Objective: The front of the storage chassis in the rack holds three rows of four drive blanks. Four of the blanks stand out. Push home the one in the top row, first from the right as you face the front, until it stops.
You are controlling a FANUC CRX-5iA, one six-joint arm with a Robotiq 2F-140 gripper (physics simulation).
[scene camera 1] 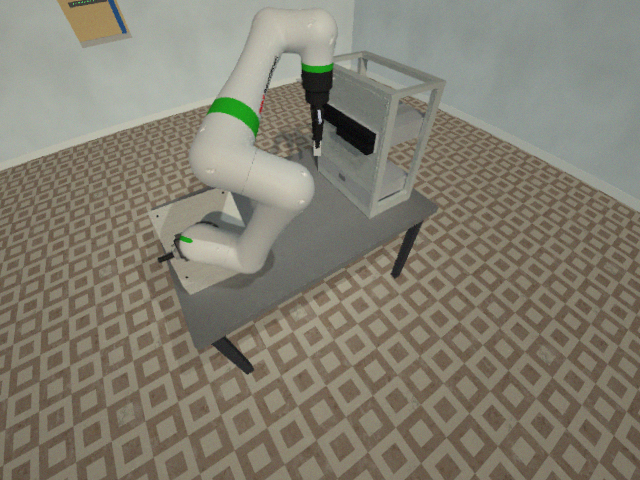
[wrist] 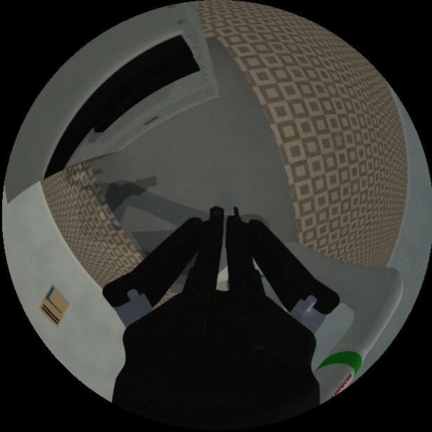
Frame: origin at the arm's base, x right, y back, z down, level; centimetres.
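Seen in the pictures: gripper, fingertip midpoint: [scene camera 1: 317,154].
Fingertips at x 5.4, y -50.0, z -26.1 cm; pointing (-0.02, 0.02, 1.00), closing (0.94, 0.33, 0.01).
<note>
A point is followed by its place in that frame.
The storage chassis [scene camera 1: 355,136] @(x -3.6, y -73.6, z -23.0 cm) [wrist: 135,87] shows as a dark, nearly black band across the front of the rack [scene camera 1: 383,155] @(x 10.8, y -78.2, z -20.1 cm) [wrist: 203,52]. Part of it stands forward of the rest. It is too dark to tell single drive blanks apart, so the top-row right blank cannot be picked out. My gripper [scene camera 1: 317,148] @(x 5.4, y -50.0, z -26.1 cm) [wrist: 224,201] is shut and empty, with its fingertips close together. It points down in front of the rack, above the table, near the end of the chassis that is farther from the camera in the scene view. It appears apart from the chassis.
The grey table [scene camera 1: 315,237] @(x 8.0, y -46.6, z 17.7 cm) [wrist: 245,155] carries the rack and the pale base plate [scene camera 1: 199,281] @(x 10.0, y 9.0, z 11.7 cm) of the arm. A pale panel [scene camera 1: 359,98] @(x -5.9, y -75.6, z -37.9 cm) covers the rack front above the chassis. Grey units [scene camera 1: 405,124] @(x 6.7, y -91.2, z -28.8 cm) show inside the rack's open side. The arm's forearm is beside the gripper in the wrist view.
</note>
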